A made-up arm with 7 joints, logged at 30 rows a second.
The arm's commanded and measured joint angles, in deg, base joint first. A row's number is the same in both.
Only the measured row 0 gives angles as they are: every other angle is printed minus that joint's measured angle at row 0.
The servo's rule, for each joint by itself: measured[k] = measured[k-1] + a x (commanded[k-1-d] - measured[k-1]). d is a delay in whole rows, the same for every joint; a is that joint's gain. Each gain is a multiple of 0.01, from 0.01 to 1. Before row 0 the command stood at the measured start. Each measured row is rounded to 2 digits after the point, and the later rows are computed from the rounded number. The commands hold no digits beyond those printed.
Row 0, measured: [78.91 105.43 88.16 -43.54 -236.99 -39.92 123.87]
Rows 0 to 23, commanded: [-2.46 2.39 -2.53 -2.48 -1.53 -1.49 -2.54]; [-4.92 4.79 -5.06 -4.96 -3.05 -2.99 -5.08]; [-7.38 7.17 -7.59 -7.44 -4.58 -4.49 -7.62]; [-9.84 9.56 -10.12 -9.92 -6.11 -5.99 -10.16]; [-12.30 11.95 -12.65 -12.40 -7.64 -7.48 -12.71]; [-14.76 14.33 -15.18 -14.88 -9.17 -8.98 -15.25]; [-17.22 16.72 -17.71 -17.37 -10.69 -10.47 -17.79]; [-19.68 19.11 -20.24 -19.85 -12.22 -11.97 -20.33]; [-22.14 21.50 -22.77 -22.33 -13.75 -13.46 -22.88]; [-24.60 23.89 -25.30 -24.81 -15.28 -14.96 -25.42]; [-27.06 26.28 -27.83 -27.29 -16.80 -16.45 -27.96]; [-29.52 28.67 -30.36 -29.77 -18.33 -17.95 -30.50]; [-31.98 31.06 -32.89 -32.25 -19.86 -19.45 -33.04]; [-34.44 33.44 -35.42 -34.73 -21.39 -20.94 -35.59]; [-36.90 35.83 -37.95 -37.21 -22.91 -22.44 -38.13]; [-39.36 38.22 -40.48 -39.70 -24.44 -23.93 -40.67]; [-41.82 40.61 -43.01 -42.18 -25.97 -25.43 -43.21]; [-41.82 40.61 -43.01 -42.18 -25.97 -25.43 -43.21]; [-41.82 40.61 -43.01 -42.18 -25.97 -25.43 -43.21]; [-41.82 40.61 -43.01 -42.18 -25.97 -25.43 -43.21]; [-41.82 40.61 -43.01 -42.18 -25.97 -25.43 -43.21]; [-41.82 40.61 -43.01 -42.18 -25.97 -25.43 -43.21]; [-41.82 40.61 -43.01 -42.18 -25.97 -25.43 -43.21]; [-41.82 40.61 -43.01 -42.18 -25.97 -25.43 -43.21]
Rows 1 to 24, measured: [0.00 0.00 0.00 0.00 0.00 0.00 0.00]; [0.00 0.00 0.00 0.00 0.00 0.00 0.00]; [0.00 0.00 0.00 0.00 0.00 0.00 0.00]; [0.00 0.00 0.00 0.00 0.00 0.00 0.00]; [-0.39 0.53 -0.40 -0.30 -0.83 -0.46 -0.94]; [-1.11 1.47 -1.15 -0.86 -2.03 -1.24 -2.47]; [-2.11 2.72 -2.18 -1.65 -3.41 -2.25 -4.38]; [-3.35 4.22 -3.45 -2.64 -4.87 -3.41 -6.52]; [-4.78 5.92 -4.92 -3.81 -6.37 -4.67 -8.81]; [-6.38 7.77 -6.56 -5.14 -7.88 -6.01 -11.19]; [-8.11 9.74 -8.34 -6.61 -9.40 -7.39 -13.63]; [-9.96 11.80 -10.24 -8.20 -10.92 -8.81 -16.11]; [-11.91 13.93 -12.24 -9.90 -12.45 -10.25 -18.61]; [-13.94 16.12 -14.33 -11.69 -13.98 -11.71 -21.13]; [-16.04 18.36 -16.49 -13.56 -15.50 -13.18 -23.66]; [-18.20 20.63 -18.71 -15.51 -17.03 -14.66 -26.19]; [-20.40 22.92 -20.98 -17.52 -18.56 -16.14 -28.72]; [-22.65 25.23 -23.29 -19.59 -20.09 -17.63 -31.26]; [-24.93 27.56 -25.64 -21.70 -21.61 -19.12 -33.80]; [-27.24 29.91 -28.01 -23.86 -23.14 -20.61 -36.34]; [-29.57 32.26 -30.41 -26.06 -24.67 -22.10 -38.88]; [-31.53 34.10 -32.43 -27.99 -25.37 -23.13 -40.48]; [-33.18 35.53 -34.12 -29.69 -25.69 -23.84 -41.49]; [-34.56 36.65 -35.54 -31.19 -25.84 -24.33 -42.13]
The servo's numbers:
d 4
a 0.16 0.22 0.16 0.12 0.54 0.31 0.37

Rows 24 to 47, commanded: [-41.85 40.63 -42.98 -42.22 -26.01 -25.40 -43.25]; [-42.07 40.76 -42.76 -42.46 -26.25 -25.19 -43.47]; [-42.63 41.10 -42.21 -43.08 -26.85 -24.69 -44.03]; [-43.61 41.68 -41.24 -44.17 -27.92 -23.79 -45.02]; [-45.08 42.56 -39.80 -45.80 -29.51 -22.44 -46.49]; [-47.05 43.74 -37.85 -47.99 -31.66 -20.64 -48.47]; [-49.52 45.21 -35.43 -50.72 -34.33 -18.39 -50.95]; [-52.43 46.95 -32.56 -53.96 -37.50 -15.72 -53.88]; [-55.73 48.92 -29.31 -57.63 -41.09 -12.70 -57.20]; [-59.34 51.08 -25.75 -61.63 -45.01 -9.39 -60.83]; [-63.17 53.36 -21.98 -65.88 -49.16 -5.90 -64.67]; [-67.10 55.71 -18.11 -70.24 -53.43 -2.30 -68.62]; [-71.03 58.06 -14.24 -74.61 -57.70 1.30 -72.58]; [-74.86 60.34 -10.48 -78.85 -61.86 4.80 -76.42]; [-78.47 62.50 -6.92 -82.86 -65.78 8.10 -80.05]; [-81.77 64.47 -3.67 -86.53 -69.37 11.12 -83.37]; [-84.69 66.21 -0.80 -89.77 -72.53 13.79 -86.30]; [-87.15 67.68 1.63 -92.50 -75.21 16.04 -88.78]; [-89.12 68.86 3.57 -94.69 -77.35 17.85 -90.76]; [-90.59 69.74 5.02 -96.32 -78.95 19.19 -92.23]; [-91.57 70.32 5.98 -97.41 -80.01 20.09 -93.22]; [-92.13 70.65 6.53 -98.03 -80.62 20.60 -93.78]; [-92.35 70.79 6.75 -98.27 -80.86 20.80 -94.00]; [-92.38 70.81 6.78 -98.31 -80.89 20.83 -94.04]
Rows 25 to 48, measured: [-35.72 37.52 -36.74 -32.51 -25.91 -24.67 -42.53]; [-36.70 38.20 -37.74 -33.67 -25.94 -24.91 -42.78]; [-37.52 38.73 -38.58 -34.69 -25.96 -25.07 -42.94]; [-38.21 39.14 -39.29 -35.59 -25.97 -25.18 -43.04]; [-38.79 39.47 -39.88 -36.39 -25.99 -25.25 -43.12]; [-39.31 39.75 -40.34 -37.12 -26.13 -25.23 -43.25]; [-39.84 40.05 -40.64 -37.84 -26.52 -25.06 -43.54]; [-40.44 40.41 -40.74 -38.60 -27.28 -24.67 -44.09]; [-41.18 40.88 -40.59 -39.46 -28.48 -23.98 -44.98]; [-42.12 41.51 -40.15 -40.48 -30.20 -22.94 -46.27]; [-43.30 42.32 -39.39 -41.71 -32.43 -21.53 -48.00]; [-44.76 43.34 -38.30 -43.18 -35.17 -19.73 -50.18]; [-46.52 44.57 -36.86 -44.91 -38.37 -17.55 -52.78]; [-48.57 46.00 -35.08 -46.92 -41.96 -15.02 -55.76]; [-50.91 47.62 -32.98 -49.20 -45.85 -12.19 -59.06]; [-53.50 49.40 -30.60 -51.72 -49.94 -9.12 -62.60]; [-56.30 51.31 -27.98 -54.47 -54.13 -5.89 -66.29]; [-59.27 53.30 -25.18 -57.40 -58.30 -2.58 -70.04]; [-62.34 55.32 -22.26 -60.46 -62.34 0.73 -73.74]; [-65.45 57.33 -19.29 -63.59 -66.14 3.95 -77.30]; [-68.53 59.28 -16.33 -66.73 -69.59 7.00 -80.63]; [-71.51 61.13 -13.46 -69.82 -72.62 9.80 -83.65]; [-74.33 62.83 -10.74 -72.80 -75.17 12.30 -86.28]; [-76.93 64.35 -8.22 -75.62 -77.21 14.44 -88.48]
